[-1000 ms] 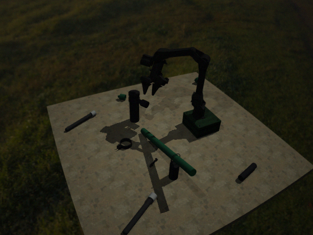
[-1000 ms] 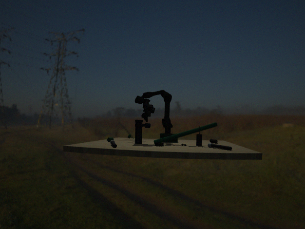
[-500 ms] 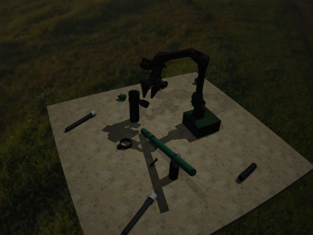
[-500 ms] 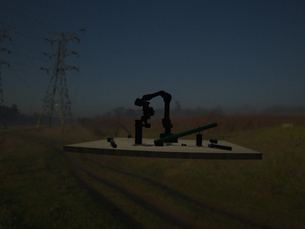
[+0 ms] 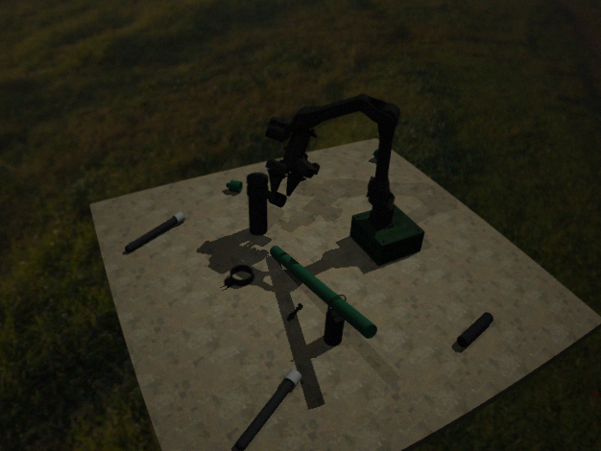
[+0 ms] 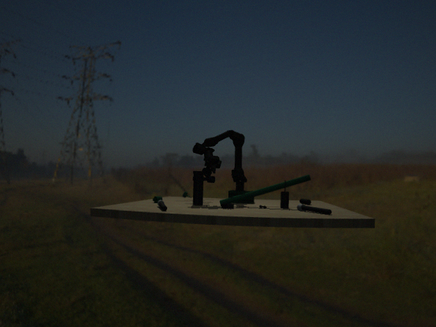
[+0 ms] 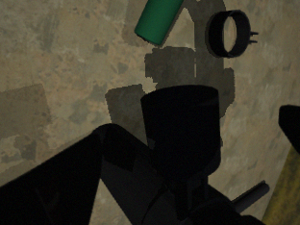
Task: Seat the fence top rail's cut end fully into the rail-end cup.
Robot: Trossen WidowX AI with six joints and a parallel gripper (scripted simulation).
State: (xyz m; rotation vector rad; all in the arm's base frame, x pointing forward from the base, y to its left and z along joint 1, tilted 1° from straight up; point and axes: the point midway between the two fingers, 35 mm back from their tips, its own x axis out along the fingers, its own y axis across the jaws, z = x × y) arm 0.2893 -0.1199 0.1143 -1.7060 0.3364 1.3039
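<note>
Now: the rail-end cup 2 cm ahead of my gripper tip, 1 cm to the right of it and 1 cm below it. The rest, counted from my gripper tip: loop cap (45 cm to the left, 7 cm below, 1 cm behind); green cap (34 cm to the right, 15 cm below, 9 cm ahead); bolt (33 cm to the left, 16 cm below, 5 cm ahead).
</note>
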